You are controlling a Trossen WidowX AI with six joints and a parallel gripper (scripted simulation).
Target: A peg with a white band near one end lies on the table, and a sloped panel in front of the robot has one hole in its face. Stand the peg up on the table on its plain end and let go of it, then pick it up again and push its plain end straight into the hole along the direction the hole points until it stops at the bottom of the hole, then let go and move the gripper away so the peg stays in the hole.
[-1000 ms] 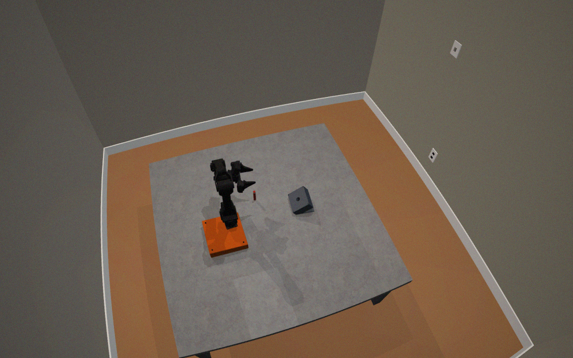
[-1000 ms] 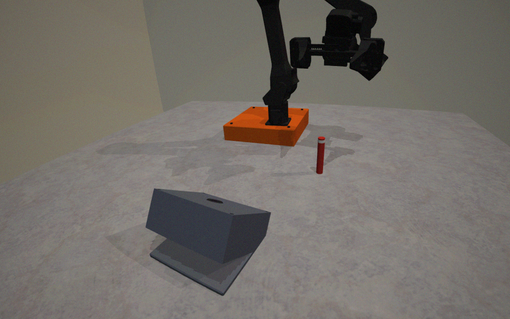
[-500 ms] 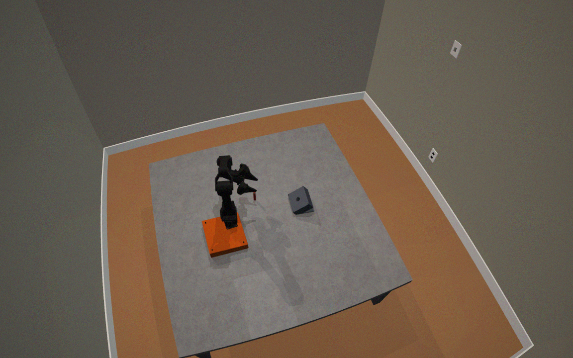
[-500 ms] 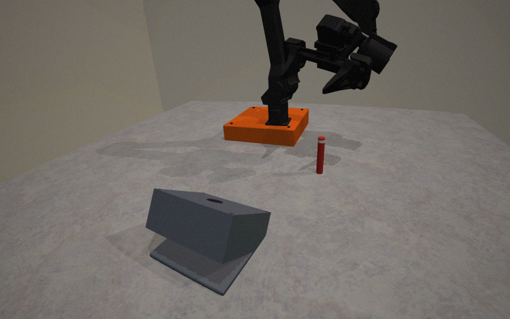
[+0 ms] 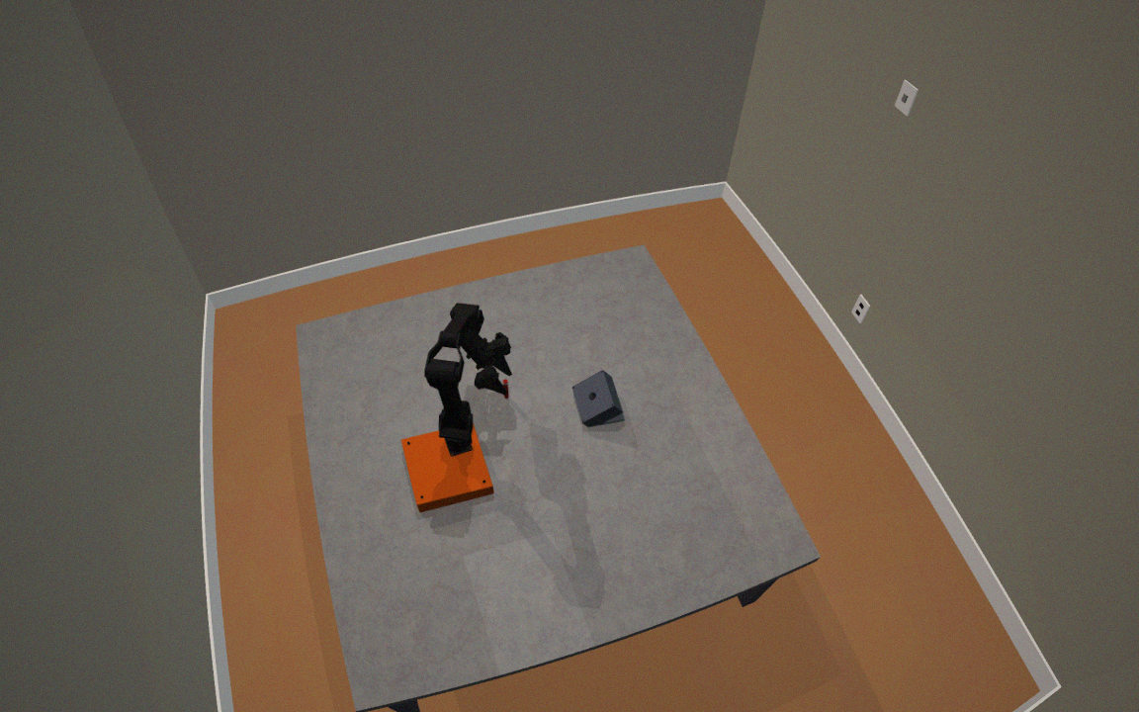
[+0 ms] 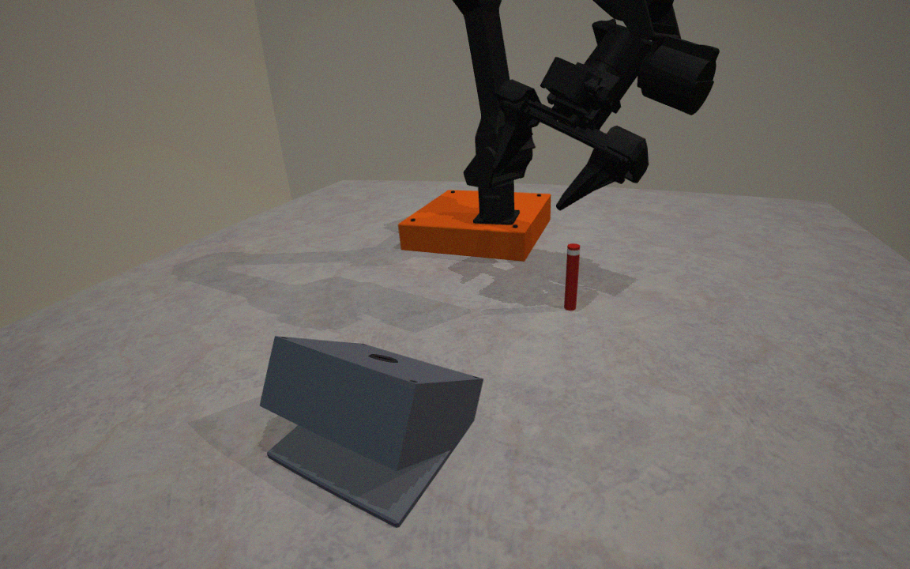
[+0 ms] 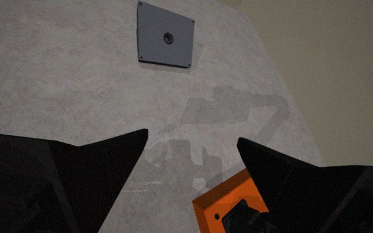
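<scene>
My gripper tip is now 10 mm short of the red peg, 60 mm to the right of it and 80 mm above it. From my gripper tip the other things lie so: sloped grey panel 240 mm ahead, 70 mm to the right, 100 mm below.
</scene>
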